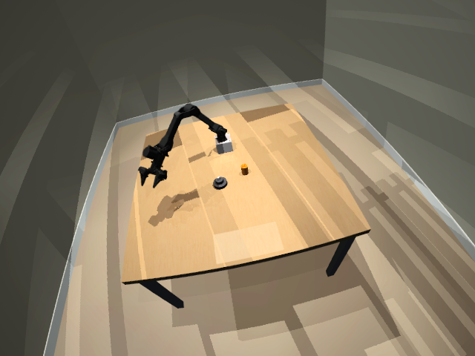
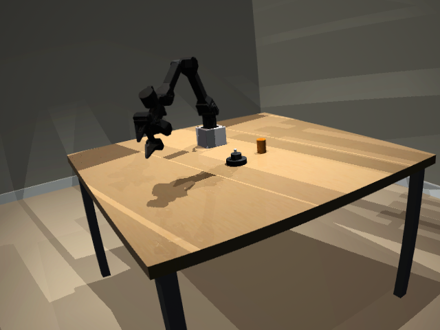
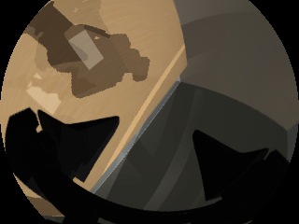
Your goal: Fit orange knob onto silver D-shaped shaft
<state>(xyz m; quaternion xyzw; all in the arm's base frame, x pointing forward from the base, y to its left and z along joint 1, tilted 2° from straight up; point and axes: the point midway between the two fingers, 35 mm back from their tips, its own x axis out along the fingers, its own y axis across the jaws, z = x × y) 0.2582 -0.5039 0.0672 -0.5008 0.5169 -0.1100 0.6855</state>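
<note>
Now: gripper tip 57 cm to the right of the orange knob, 11 cm above it and 2 cm short of it. Round my gripper tip: round pedestal (40 cm to the left, 12 cm below, 3 cm ahead).
</note>
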